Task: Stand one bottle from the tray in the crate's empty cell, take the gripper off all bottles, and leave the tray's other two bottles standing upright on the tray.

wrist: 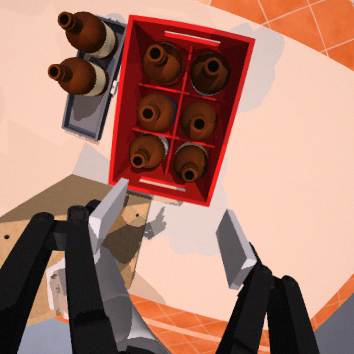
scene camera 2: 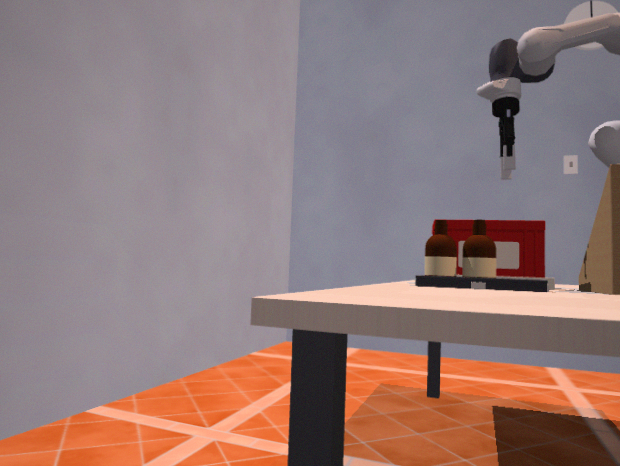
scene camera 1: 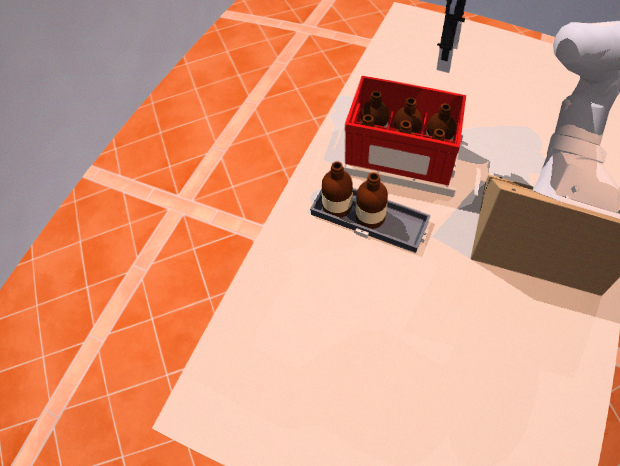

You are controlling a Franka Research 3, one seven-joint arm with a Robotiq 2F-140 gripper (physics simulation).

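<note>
The red crate [scene camera 1: 400, 153] [scene camera 2: 532, 250] [wrist: 232, 117] holds a brown bottle in each of its cells, all standing. Two brown bottles with cream labels, one [scene camera 1: 336, 190] [scene camera 2: 440, 253] [wrist: 90, 35] at the end and one [scene camera 1: 371, 201] [scene camera 2: 479, 254] [wrist: 80, 76] near the middle, stand upright on the dark tray [scene camera 1: 368, 236] [scene camera 2: 516, 284] [wrist: 81, 131] beside the crate. The tray's other end is bare. My gripper [scene camera 2: 507, 175] [wrist: 173, 207] is open and empty. It hangs well above the crate's height, off the crate's end in the wrist view, apart from all bottles.
A brown board-like box [scene camera 1: 548, 235] [scene camera 2: 603, 245] [wrist: 75, 200] stands on the table [scene camera 1: 350, 310] [scene camera 2: 400, 313] to the right of tray and crate in the first scene view, near the arm's base. The crate's walls rise around its bottles.
</note>
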